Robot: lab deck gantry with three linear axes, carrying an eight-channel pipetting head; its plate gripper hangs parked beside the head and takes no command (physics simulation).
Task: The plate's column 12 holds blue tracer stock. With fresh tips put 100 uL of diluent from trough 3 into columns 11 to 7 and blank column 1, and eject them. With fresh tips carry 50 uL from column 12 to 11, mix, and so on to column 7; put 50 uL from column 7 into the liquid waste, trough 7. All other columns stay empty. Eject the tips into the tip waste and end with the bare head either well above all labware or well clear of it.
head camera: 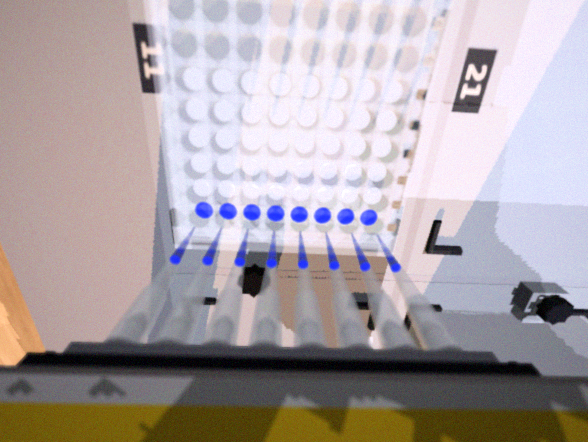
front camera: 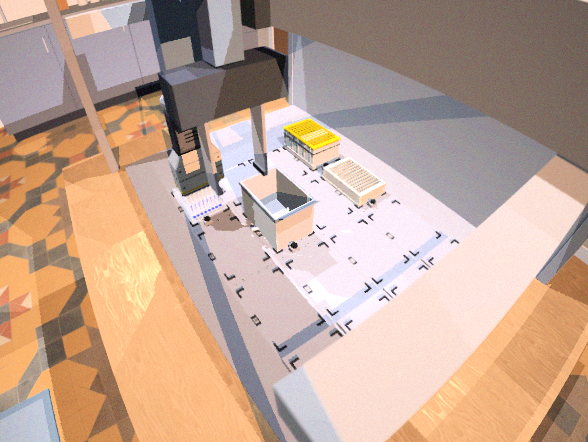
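The pipetting head (front camera: 196, 172) is low over the clear plate (front camera: 199, 202) (head camera: 181, 200) at the left back. Its eight tips (head camera: 302, 300) are on, with blue liquid in their lower ends. In the head view the tip ends appear beside the blue wells of column 12 (head camera: 299, 214); their exact height is unclear. The other wells look colourless; their volumes cannot be told. The plate gripper (front camera: 240, 180) hangs parked beside the head, its two paddles wide apart and empty. The yellow tip rack (front camera: 311, 134) and the slotted trough block (front camera: 371, 198) stand at the back right.
A tall open bin (front camera: 295, 229) stands right of the plate, close to the parked paddles. Black clamp knobs (front camera: 293, 245) (head camera: 254, 280) sit near the labware. Black corner brackets (front camera: 281, 346) (head camera: 442, 248) mark deck slots. A wooden ledge (front camera: 130, 280) runs along the left.
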